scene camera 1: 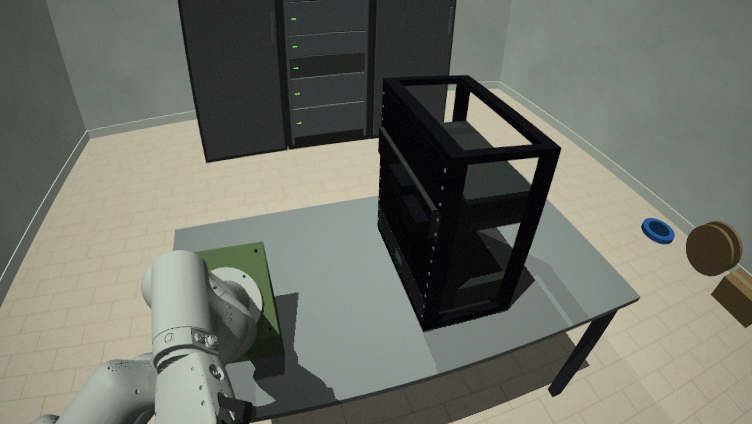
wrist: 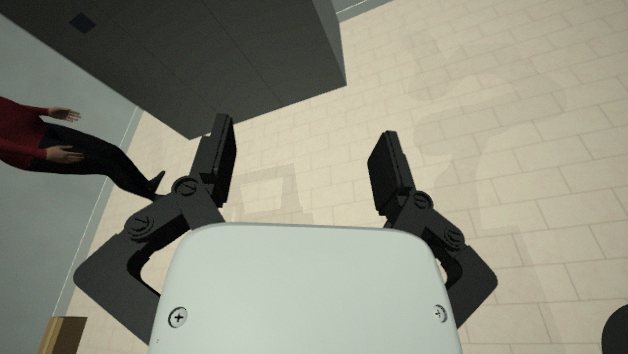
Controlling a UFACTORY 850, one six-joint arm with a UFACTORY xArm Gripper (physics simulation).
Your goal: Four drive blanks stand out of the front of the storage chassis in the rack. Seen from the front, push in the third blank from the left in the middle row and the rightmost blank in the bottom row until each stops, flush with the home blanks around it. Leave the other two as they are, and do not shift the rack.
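The black rack (scene camera 1: 531, 221) stands upright on the table in scene camera 1, its front turned to the left and in deep shadow. The storage chassis is in it, but its rows and home blanks cannot be told apart. Dark blocks (scene camera 1: 416, 210) stand out of the front about halfway up; which blanks they are cannot be told. My gripper (wrist: 307, 139) is open and empty in the wrist view, with floor behind the fingers. A dark part of it shows at the bottom edge in scene camera 1, well left of the rack. The rack does not show in the wrist view.
The grey table (scene camera 1: 337, 294) carries the rack and the green base plate (scene camera 1: 270, 316) of the arm (scene camera 1: 181, 300). Dark cabinets (scene camera 1: 236, 79) stand behind. A blue ring (scene camera 1: 646, 228) and brown round object (scene camera 1: 708, 250) lie at the right. A person in red (wrist: 22, 127) shows at the wrist view's left.
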